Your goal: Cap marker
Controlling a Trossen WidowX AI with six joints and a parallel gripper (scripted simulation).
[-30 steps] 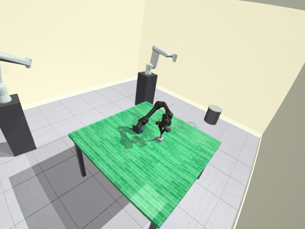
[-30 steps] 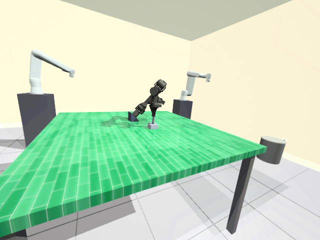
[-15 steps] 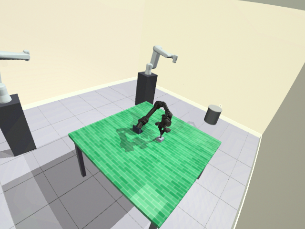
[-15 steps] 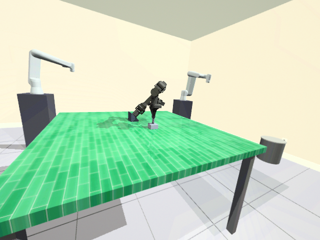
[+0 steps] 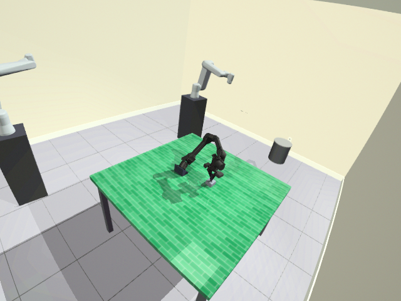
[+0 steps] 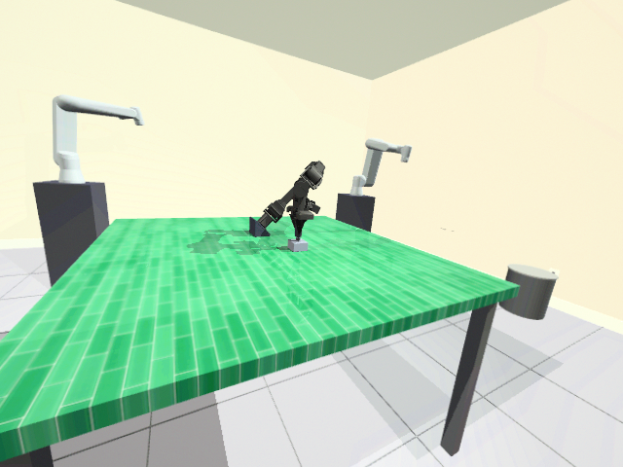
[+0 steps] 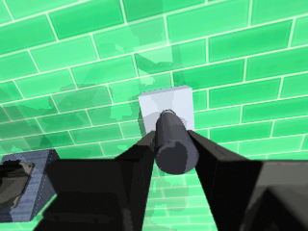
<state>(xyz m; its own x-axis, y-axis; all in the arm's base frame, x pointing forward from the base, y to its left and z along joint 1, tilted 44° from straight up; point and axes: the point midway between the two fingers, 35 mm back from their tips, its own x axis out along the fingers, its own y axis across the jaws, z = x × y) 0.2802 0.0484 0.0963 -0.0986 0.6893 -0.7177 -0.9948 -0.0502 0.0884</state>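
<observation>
Now: gripper tip 1 cm below the dark cylindrical cap. Also, from my gripper tip: light grey holder block: 6 cm below.
</observation>
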